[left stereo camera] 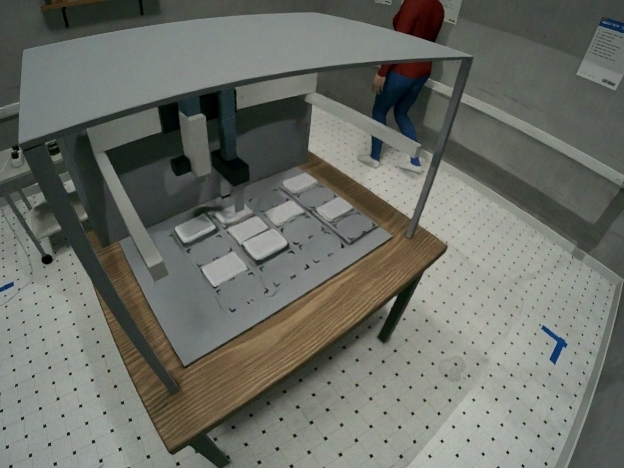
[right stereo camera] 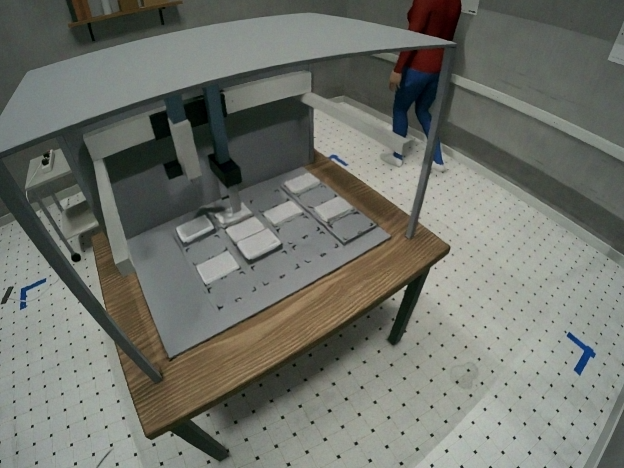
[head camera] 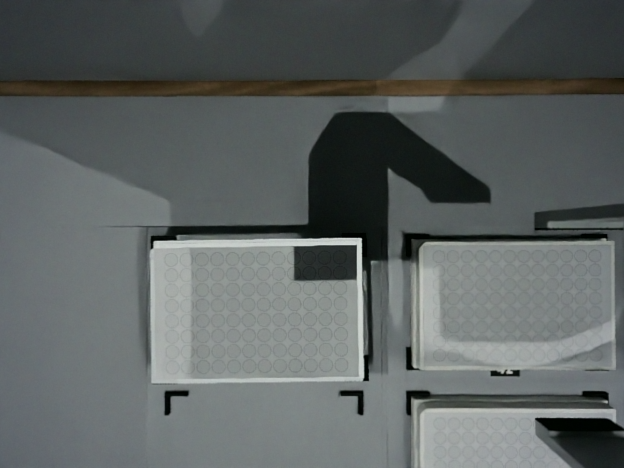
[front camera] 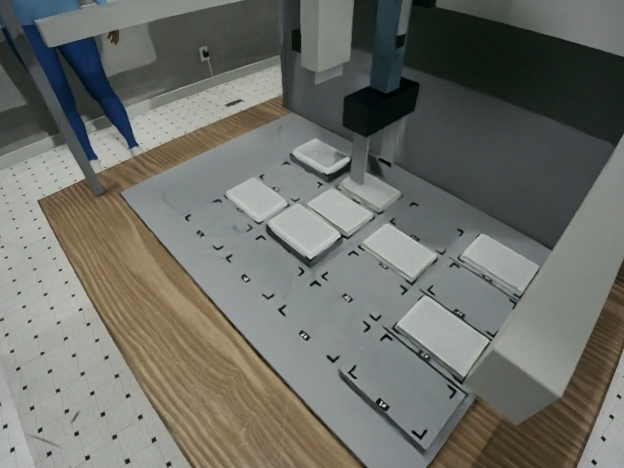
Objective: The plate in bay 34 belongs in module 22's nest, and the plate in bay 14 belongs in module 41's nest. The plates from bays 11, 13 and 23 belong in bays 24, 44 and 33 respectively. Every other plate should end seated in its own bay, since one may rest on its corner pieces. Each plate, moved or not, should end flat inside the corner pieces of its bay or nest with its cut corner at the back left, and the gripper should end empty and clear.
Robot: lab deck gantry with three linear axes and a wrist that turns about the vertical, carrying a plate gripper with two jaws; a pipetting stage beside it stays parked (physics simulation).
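Places are measured from the robot's base along level axes (x ahead, y left, z up), in metres.
Where they show: gripper, fingertip midpoint: (left stereo camera: 232,203) (right stereo camera: 231,204) (head camera: 570,323) (front camera: 371,172); robot's base, link origin: (left stereo camera: 232,311) (right stereo camera: 219,308) (front camera: 186,218).
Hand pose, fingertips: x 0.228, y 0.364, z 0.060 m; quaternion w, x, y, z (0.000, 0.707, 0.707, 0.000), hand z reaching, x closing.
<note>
Things, the pixels of their top centre, and the offset from my fingertips. "pt": a spot on its surface instead.
- bay 42, surface spot: (head camera: 514,304) pt dx -0.001, dy +0.000, dz -0.046 m
- bay 21, surface spot: (front camera: 256,198) pt dx -0.156, dy -0.218, dz -0.046 m
- bay 32, surface spot: (front camera: 340,210) pt dx +0.006, dy -0.109, dz -0.046 m
- bay 33, surface spot: (front camera: 399,250) pt dx +0.168, dy -0.111, dz -0.046 m
- bay 24, surface spot: (front camera: 442,333) pt dx +0.329, dy -0.217, dz -0.031 m
- bay 44, surface spot: (front camera: 498,261) pt dx +0.326, dy -0.007, dz -0.031 m
My gripper (front camera: 373,173) (head camera: 579,322) (left stereo camera: 231,204) is open, its jaws in front of and behind the plate in bay 42 (front camera: 380,192) (head camera: 514,304), apart from it. That plate has its cut corner at the back left. A plate (front camera: 322,155) (head camera: 257,312) lies on module 41; I cannot tell its cut corner. A plate (front camera: 304,229) (left stereo camera: 265,244) lies on module 22. Other plates lie in bay 21 (front camera: 256,198), bay 32 (front camera: 340,210), bay 33 (front camera: 399,250), bay 24 (front camera: 442,333) and bay 44 (front camera: 498,261). Bays 11, 13, 14, 23, 34 and 43 hold no plate.
The pipetting stage (front camera: 326,35) (left stereo camera: 195,143) hangs left of my gripper. The plate in bay 32 is close in front of the front jaw. The back wall (front camera: 453,166) rises behind the deck. A grey side beam (front camera: 534,352) crosses above the right edge.
</note>
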